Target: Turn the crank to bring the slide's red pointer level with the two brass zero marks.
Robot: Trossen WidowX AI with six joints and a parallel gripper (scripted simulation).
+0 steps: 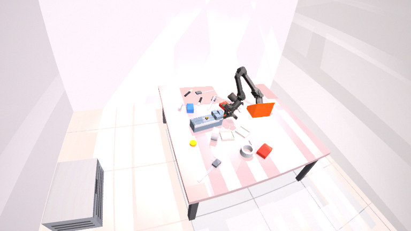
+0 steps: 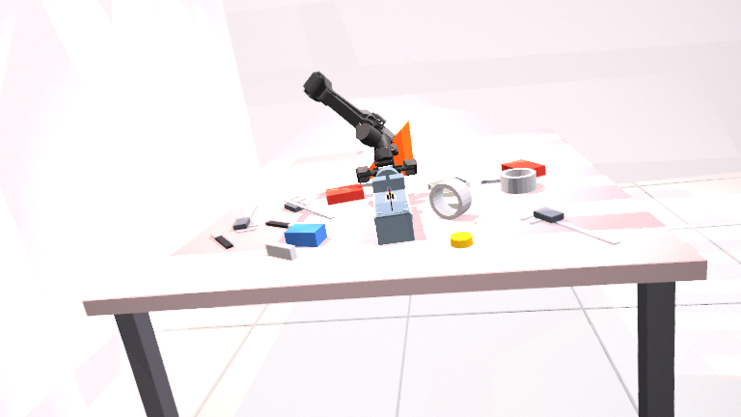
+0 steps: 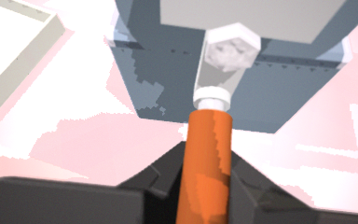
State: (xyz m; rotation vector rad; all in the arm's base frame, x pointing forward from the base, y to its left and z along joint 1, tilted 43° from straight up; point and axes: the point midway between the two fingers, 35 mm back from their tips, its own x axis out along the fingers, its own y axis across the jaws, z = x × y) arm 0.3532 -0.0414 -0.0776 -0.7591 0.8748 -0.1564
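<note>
My gripper tip is 150 mm short of the red pointer, 50 mm below it and 20 mm to the right of it. Also, from my gripper tip: orange handle (30 mm above, 20 mm behind); yellow disc (320 mm ahead, 190 mm to the left, 20 mm below); blue block (230 mm ahead, 200 mm to the right, 10 mm below).
</note>
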